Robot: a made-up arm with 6 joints. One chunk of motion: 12 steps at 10 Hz.
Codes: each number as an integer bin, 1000 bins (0 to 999) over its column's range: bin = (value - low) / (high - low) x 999, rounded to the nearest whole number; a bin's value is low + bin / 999 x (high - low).
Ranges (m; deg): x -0.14..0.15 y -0.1..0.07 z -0.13..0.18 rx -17..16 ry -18..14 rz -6..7
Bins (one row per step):
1: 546 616 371 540 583 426
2: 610 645 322 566 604 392
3: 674 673 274 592 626 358
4: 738 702 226 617 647 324
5: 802 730 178 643 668 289
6: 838 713 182 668 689 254
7: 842 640 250 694 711 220
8: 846 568 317 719 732 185
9: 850 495 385 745 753 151
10: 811 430 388 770 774 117
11: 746 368 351 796 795 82
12: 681 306 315 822 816 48
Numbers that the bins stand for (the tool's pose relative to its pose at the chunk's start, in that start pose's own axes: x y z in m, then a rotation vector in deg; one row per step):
1: 0.0185 0.0048 -0.0149 0.84 0.67 -0.46
2: 0.0371 0.0098 -0.0301 1.70 1.35 -0.90
3: 0.0557 0.0145 -0.0450 2.56 2.05 -1.34
4: 0.0742 0.0195 -0.0599 3.38 2.72 -1.78
5: 0.0928 0.0242 -0.0748 4.24 3.40 -2.24
6: 0.1033 0.0213 -0.0735 5.07 4.07 -2.69
7: 0.1044 0.0089 -0.0524 5.92 4.77 -3.14
8: 0.1056 -0.0033 -0.0316 6.75 5.45 -3.59
9: 0.1067 -0.0158 -0.0105 7.61 6.12 -4.04
10: 0.0954 -0.0268 -0.0096 8.44 6.79 -4.48
11: 0.0766 -0.0374 -0.0211 9.29 7.47 -4.93
12: 0.0577 -0.0479 -0.0323 10.15 8.14 -5.38

